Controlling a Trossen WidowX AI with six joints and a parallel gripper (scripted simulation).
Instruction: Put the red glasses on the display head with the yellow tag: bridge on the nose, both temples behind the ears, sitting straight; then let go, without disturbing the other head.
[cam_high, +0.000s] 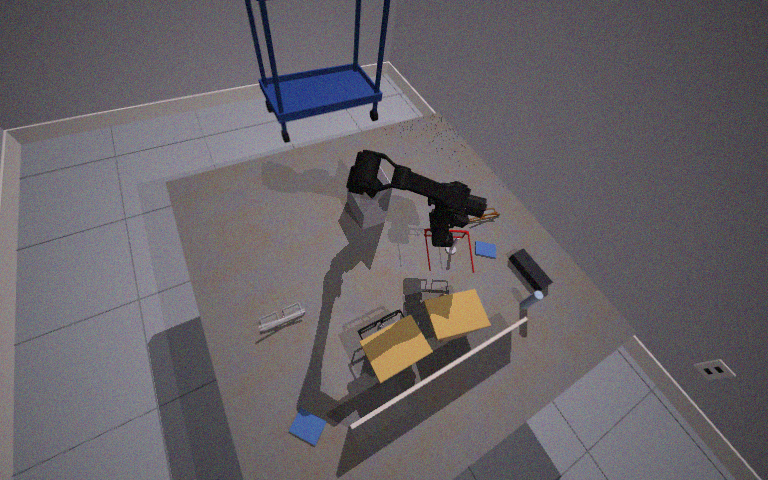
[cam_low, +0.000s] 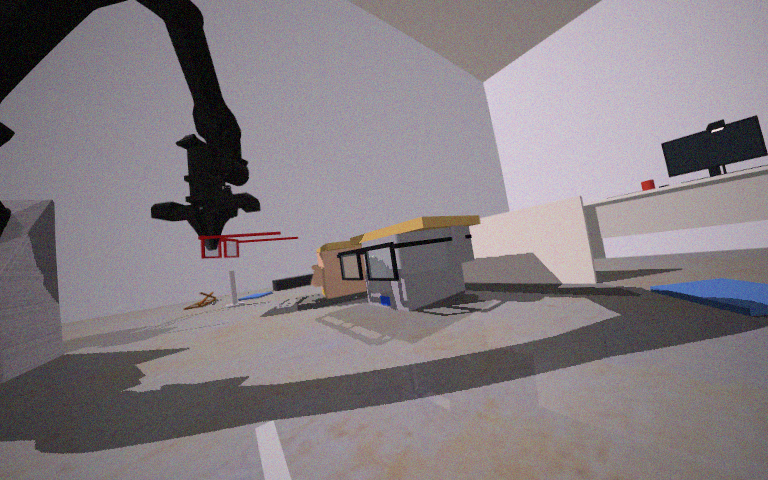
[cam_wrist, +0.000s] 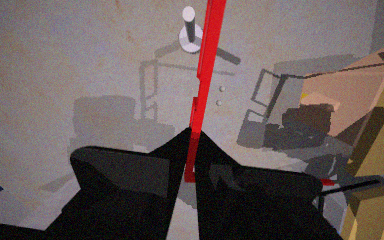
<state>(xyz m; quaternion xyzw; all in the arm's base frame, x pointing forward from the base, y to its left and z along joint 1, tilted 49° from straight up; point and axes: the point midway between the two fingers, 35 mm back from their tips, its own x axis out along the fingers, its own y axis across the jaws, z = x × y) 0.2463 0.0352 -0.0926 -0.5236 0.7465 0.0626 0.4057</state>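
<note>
Right now my gripper tip is 230 mm short of the tan head, 90 mm to the left of it and 70 mm above it. Also, from my gripper tip: grey head: 210 mm ahead, 310 mm to the right, 70 mm below; then white post: 40 mm ahead, 100 mm to the left, 110 mm below; then black box: 270 mm ahead, 300 mm to the left, 110 mm below.
</note>
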